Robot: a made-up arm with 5 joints. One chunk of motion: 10 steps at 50 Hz.
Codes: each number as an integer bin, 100 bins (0 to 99) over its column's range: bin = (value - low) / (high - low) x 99, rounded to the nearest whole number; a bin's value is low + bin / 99 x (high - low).
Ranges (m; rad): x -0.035..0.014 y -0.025..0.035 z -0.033..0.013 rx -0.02..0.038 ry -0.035..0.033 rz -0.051..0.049
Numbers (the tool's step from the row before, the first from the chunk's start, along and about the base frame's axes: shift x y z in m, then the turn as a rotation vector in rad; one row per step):
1: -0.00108 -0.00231 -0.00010 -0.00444 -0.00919 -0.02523
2: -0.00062 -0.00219 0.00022 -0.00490 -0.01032 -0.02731
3: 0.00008 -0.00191 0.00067 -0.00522 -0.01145 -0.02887
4: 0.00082 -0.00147 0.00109 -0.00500 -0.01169 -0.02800
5: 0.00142 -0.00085 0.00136 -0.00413 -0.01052 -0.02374
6: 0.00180 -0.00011 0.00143 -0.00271 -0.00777 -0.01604
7: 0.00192 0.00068 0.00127 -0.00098 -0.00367 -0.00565
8: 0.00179 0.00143 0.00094 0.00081 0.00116 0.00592
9: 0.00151 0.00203 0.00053 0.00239 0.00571 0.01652
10: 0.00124 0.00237 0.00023 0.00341 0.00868 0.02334
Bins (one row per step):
1: 69 37 71 27 38 26
2: 69 38 71 26 36 23
3: 71 38 72 25 34 22
4: 72 39 73 26 34 23
5: 74 40 74 27 36 27
6: 74 41 74 30 40 35
7: 75 42 74 32 46 45
8: 74 44 73 36 53 56
9: 74 45 72 38 59 67
10: 73 45 72 40 64 74

